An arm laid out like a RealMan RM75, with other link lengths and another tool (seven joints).
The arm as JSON. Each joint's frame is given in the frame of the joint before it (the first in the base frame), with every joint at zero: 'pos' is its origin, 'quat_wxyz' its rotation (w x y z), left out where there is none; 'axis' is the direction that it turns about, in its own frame. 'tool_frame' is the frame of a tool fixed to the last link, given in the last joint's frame.
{
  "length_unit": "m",
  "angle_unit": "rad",
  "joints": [
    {
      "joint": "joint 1",
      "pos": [
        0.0,
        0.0,
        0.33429
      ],
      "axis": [
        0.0,
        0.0,
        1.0
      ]
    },
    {
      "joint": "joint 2",
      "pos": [
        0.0,
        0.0,
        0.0
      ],
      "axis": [
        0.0,
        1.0,
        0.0
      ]
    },
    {
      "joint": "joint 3",
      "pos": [
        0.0,
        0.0,
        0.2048
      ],
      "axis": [
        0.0,
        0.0,
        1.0
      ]
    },
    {
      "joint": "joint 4",
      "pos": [
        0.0,
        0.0,
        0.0
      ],
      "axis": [
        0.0,
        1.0,
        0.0
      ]
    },
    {
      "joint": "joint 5",
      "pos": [
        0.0,
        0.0,
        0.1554
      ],
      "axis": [
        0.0,
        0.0,
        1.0
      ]
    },
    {
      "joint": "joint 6",
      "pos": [
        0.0,
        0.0,
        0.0
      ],
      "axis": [
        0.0,
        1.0,
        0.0
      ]
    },
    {
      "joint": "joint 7",
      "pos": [
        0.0,
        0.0,
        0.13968
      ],
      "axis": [
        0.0,
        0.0,
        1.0
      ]
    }
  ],
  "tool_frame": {
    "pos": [
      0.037,
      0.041,
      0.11
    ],
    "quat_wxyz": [
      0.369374,
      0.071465,
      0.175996,
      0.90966
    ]
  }
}
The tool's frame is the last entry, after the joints.
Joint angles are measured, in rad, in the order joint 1, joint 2, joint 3, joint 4, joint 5, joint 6, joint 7. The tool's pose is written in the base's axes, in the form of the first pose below.
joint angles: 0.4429, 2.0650, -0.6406, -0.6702, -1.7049, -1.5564, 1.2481
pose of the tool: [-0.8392 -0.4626 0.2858 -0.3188 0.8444 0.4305 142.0 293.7 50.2]
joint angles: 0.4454, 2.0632, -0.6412, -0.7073, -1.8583, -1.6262, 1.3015
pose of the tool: [-0.8521 -0.4401 0.2835 -0.3670 0.8883 0.2761 154.0 263.0 33.4]
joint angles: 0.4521, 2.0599, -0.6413, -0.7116, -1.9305, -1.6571, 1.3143
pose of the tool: [-0.8584 -0.4303 0.2792 -0.3865 0.9005 0.1995 160.9 248.5 26.6]
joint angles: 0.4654, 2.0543, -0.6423, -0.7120, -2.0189, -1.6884, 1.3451
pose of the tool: [-0.8726 -0.4025 0.2766 -0.3904 0.9152 0.1003 169.4 231.8 20.1]
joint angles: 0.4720, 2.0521, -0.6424, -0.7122, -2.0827, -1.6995, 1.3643
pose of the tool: [-0.8877 -0.3775 0.2635 -0.3825 0.9233 0.0344 177.9 221.5 15.9]
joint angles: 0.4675, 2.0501, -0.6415, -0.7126, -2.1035, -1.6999, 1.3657
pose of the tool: [-0.8951 -0.3671 0.2530 -0.3754 0.9267 0.0168 183.2 218.0 15.1]
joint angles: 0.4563, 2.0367, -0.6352, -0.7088, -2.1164, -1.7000, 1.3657
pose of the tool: [-0.9056 -0.3514 0.2376 -0.3592 0.9332 0.0108 191.4 216.4 18.0]
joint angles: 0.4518, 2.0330, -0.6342, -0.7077, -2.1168, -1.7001, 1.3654
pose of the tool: [-0.9080 -0.3469 0.2347 -0.3543 0.9351 0.0114 193.4 216.0 18.9]
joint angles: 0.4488, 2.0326, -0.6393, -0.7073, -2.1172, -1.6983, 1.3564
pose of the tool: [-0.9072 -0.3526 0.2294 -0.3603 0.9328 0.0091 195.1 215.0 18.3]
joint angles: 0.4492, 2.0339, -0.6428, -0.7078, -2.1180, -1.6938, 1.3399
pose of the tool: [-0.9036 -0.3674 0.2202 -0.3743 0.9272 0.0109 196.4 215.5 17.3]
